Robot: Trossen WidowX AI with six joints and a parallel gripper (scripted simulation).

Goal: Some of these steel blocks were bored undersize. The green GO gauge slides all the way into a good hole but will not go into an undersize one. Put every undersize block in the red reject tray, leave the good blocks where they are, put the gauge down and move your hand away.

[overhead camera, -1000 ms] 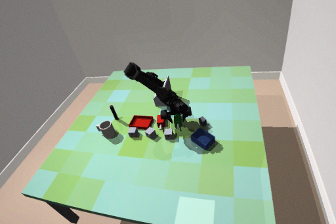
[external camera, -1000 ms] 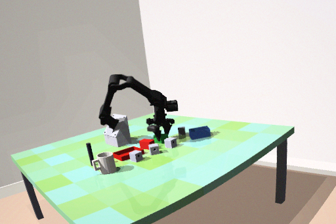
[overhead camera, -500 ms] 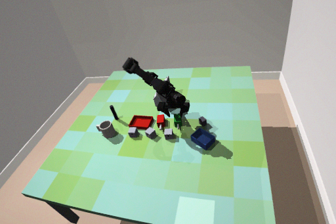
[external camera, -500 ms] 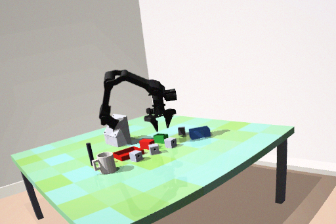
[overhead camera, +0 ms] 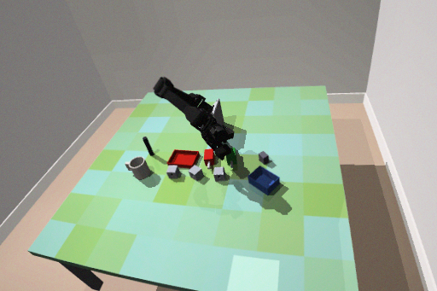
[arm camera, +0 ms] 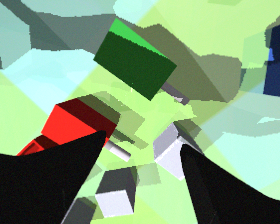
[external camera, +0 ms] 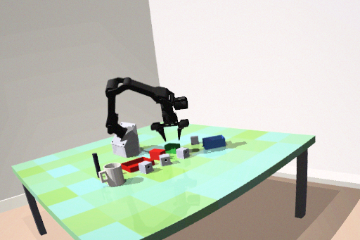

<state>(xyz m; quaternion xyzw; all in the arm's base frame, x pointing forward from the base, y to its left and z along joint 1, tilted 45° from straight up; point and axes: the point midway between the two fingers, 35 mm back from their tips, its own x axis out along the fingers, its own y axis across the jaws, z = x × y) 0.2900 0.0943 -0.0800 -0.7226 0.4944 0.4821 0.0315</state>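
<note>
My gripper tip is 3 cm past the red reject tray, 21 cm to the left of it and 7 cm above it. Also, from my gripper tip: steel block: 6 cm ahead, 1 cm to the left, 6 cm below; green GO gauge: 3 cm behind, 4 cm to the left, 6 cm below; darker grey block: 6 cm behind, 19 cm to the left, 6 cm below.
</note>
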